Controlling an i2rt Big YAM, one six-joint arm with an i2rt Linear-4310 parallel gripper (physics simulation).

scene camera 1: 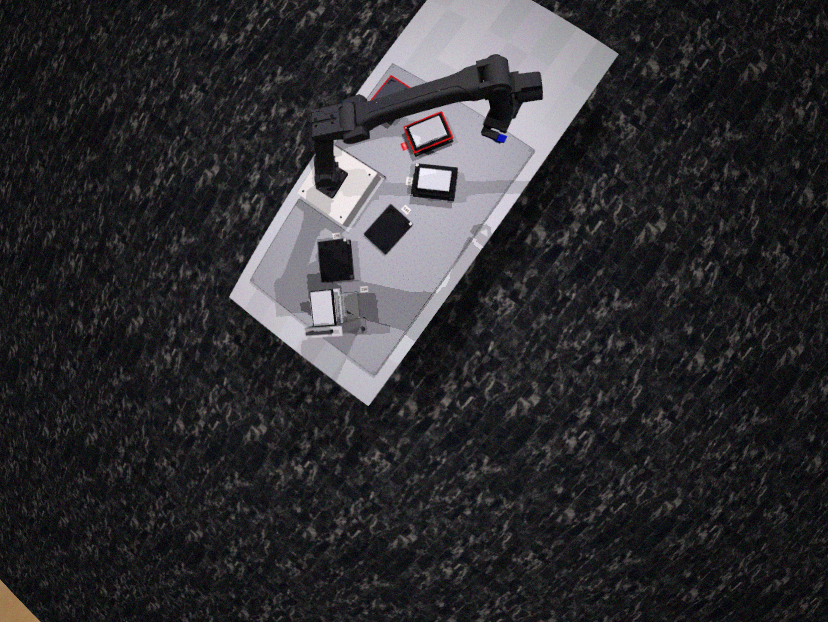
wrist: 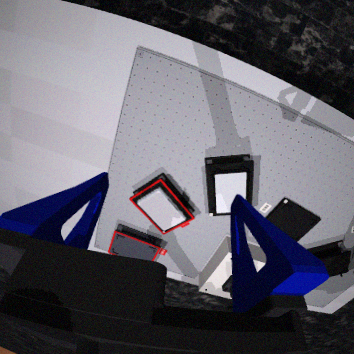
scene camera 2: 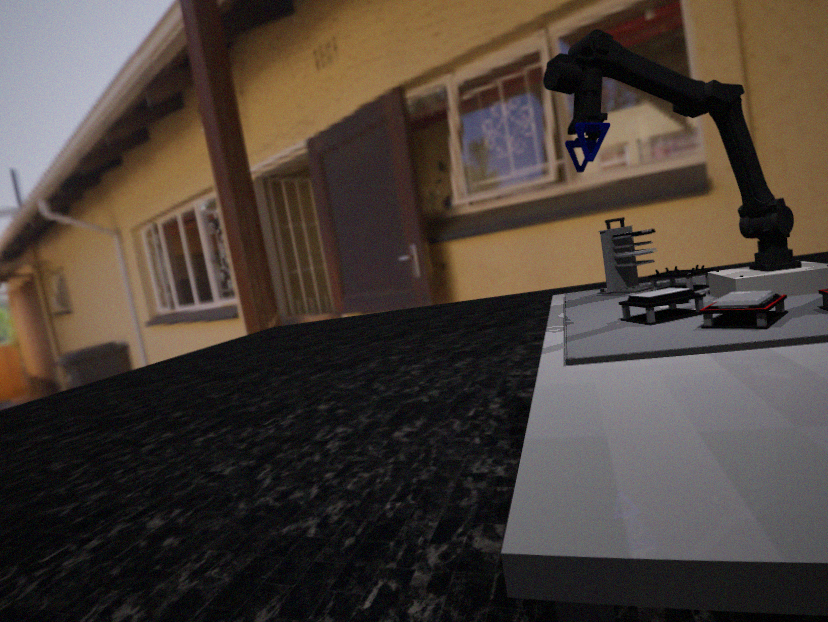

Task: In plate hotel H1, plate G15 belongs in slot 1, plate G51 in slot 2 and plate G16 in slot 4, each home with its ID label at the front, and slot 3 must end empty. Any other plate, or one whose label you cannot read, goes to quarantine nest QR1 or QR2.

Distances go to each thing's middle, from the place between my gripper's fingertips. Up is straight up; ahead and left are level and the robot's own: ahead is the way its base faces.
The black nest [scene camera 1: 391,225] lies 410 mm to the right of my hand, 380 mm below it and 220 mm behind it.
